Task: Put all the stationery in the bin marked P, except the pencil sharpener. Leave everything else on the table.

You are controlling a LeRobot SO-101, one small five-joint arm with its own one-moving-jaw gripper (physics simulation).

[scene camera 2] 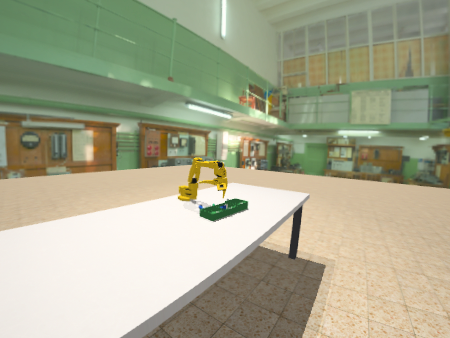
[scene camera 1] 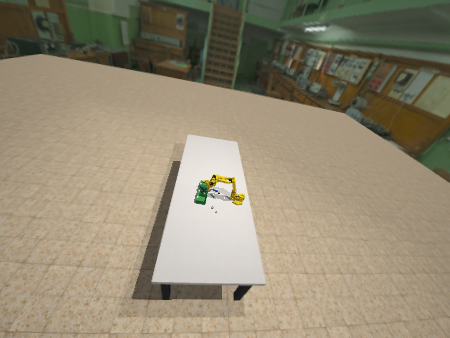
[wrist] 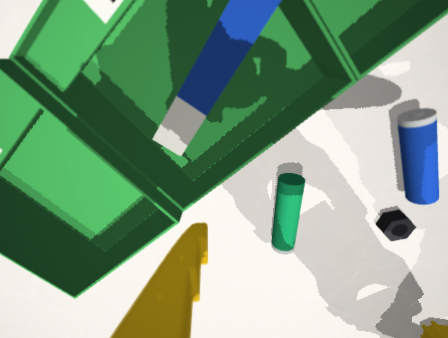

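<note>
A blue block with a white-grey end lies tilted in a compartment of the green divided bin. A white piece with a black mark shows at the upper left in the wrist view. No letter P is readable. On the table outside the bin are a green cylinder, a blue cylinder with a grey top and a black hex nut. My gripper is fully open and empty. One notched jaw shows in the wrist view, beside the bin's outer wall.
The white table carries the yellow arm, whose base stands across from the bin. Two small items lie on the table near the bin. Low dividers separate the bin's compartments.
</note>
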